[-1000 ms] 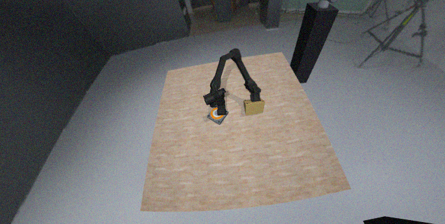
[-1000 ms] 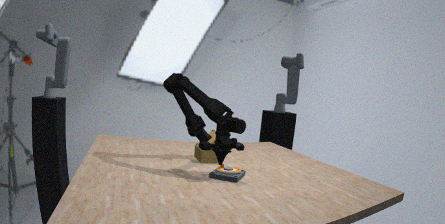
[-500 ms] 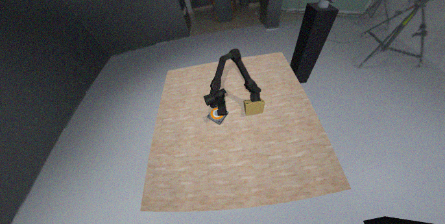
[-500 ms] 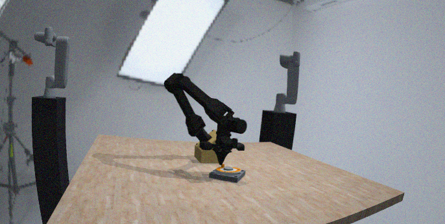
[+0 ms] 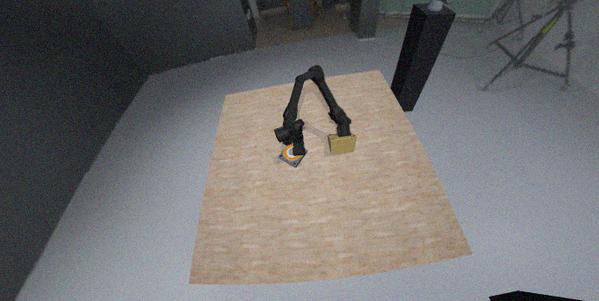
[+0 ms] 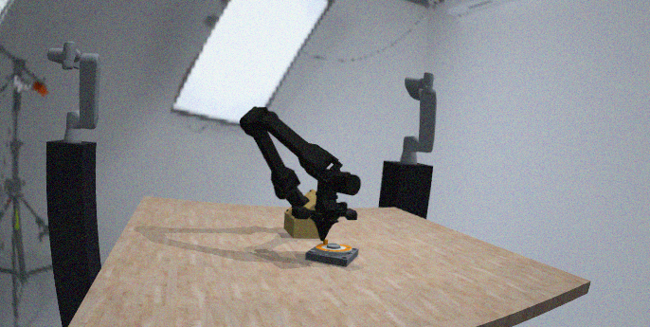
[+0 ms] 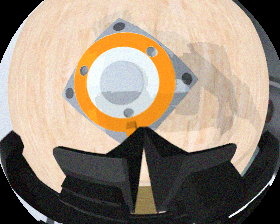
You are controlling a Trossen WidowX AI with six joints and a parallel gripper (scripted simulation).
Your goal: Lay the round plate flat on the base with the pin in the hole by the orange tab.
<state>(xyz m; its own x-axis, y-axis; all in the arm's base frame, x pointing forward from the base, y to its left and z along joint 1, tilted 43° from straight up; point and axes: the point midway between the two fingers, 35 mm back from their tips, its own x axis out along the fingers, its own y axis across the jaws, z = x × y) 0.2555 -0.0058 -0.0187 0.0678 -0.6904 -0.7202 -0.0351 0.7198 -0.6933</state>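
Right now my gripper tip is 40 mm short of the base, 20 mm to the right of it and 20 mm above it.
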